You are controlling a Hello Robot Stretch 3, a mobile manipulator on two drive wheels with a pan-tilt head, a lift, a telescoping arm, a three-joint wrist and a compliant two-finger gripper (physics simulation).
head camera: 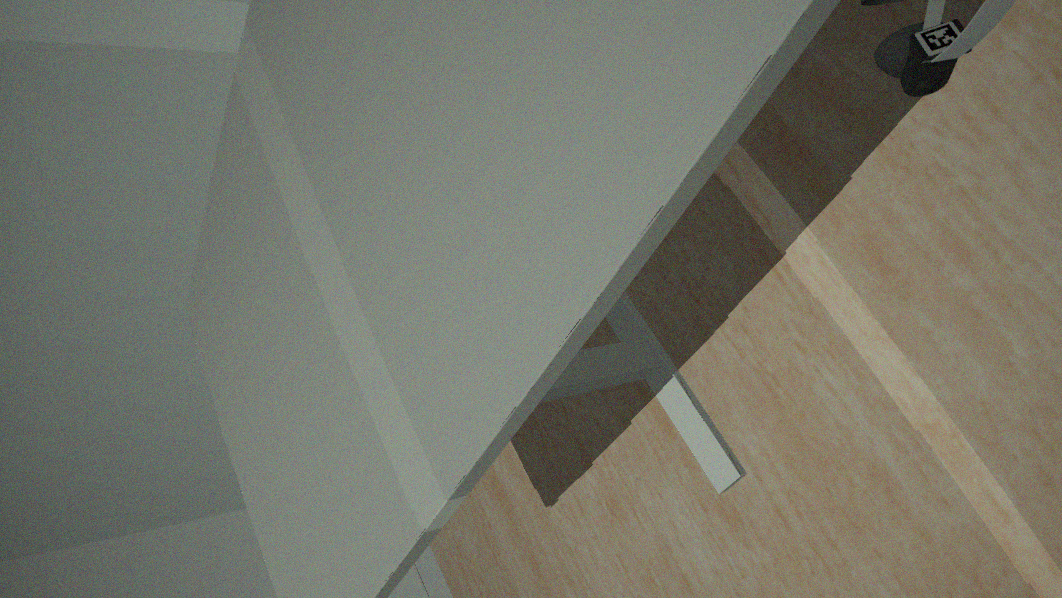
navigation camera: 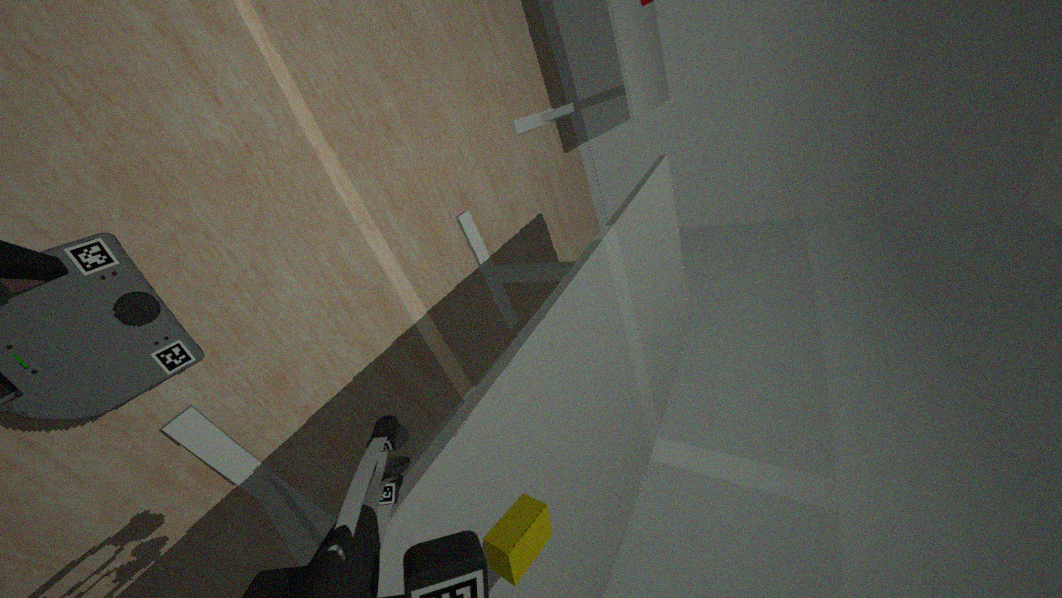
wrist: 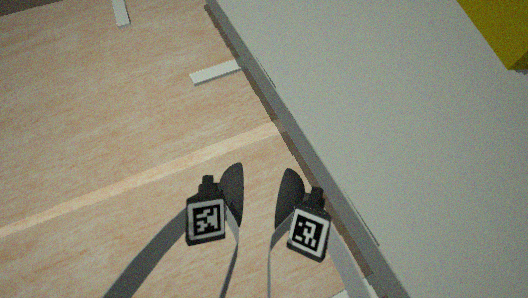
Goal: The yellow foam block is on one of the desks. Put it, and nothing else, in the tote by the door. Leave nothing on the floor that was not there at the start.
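Seen in the pictures: gripper, fingertip midpoint: (head camera: pixel 897 35) (navigation camera: pixel 393 441) (wrist: pixel 262 186); robot's base at its link origin: (navigation camera: pixel 137 306).
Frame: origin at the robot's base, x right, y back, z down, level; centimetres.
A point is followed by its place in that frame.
Note:
The yellow foam block (navigation camera: pixel 517 538) @(y -15.7, x 40.4, z -99.1 cm) (wrist: pixel 500 30) @(y -16.0, x 40.5, z -96.2 cm) lies on the pale desk top (head camera: pixel 520 185) @(y -38.2, x 32.5, z -95.0 cm) (navigation camera: pixel 564 386) @(y -39.1, x 35.3, z -95.0 cm) (wrist: pixel 400 150) @(y -10.4, x 28.6, z -95.0 cm), a little in from the long edge. It is cut off at the top right corner of the wrist view and does not show in the head view. My gripper (head camera: pixel 902 40) @(y -12.5, x 21.0, z -90.7 cm) (navigation camera: pixel 393 451) @(y -12.5, x 21.0, z -90.7 cm) (wrist: pixel 262 186) @(y -12.5, x 21.0, z -90.7 cm) is open, with a gap and no object between its fingertips. It hangs beside the desk's long edge, over the floor side, apart from the block. The tote does not show in these views.
White desk feet (head camera: pixel 698 430) @(y -115.1, x 29.7, z -2.5 cm) (navigation camera: pixel 211 445) @(y 7.7, x 41.5, z -2.5 cm) (wrist: pixel 215 72) @(y -115.0, x 29.3, z -2.5 cm) stick out from under the desk onto the wood floor (head camera: pixel 928 260) @(y -52.1, x 29.6, z 0.0 cm) (navigation camera: pixel 185 148) @(y -28.8, x -33.1, z -0.1 cm) (wrist: pixel 100 125) @(y -102.2, x -34.0, z 0.0 cm). My grey base (navigation camera: pixel 81 349) @(y 11.3, x 2.9, z -16.0 cm) stands at the left of the navigation view. Another desk (navigation camera: pixel 642 59) @(y -201.8, x -28.2, z -72.0 cm) with a red thing (navigation camera: pixel 646 2) @(y -217.1, x -54.9, z -74.6 cm) shows at the top.

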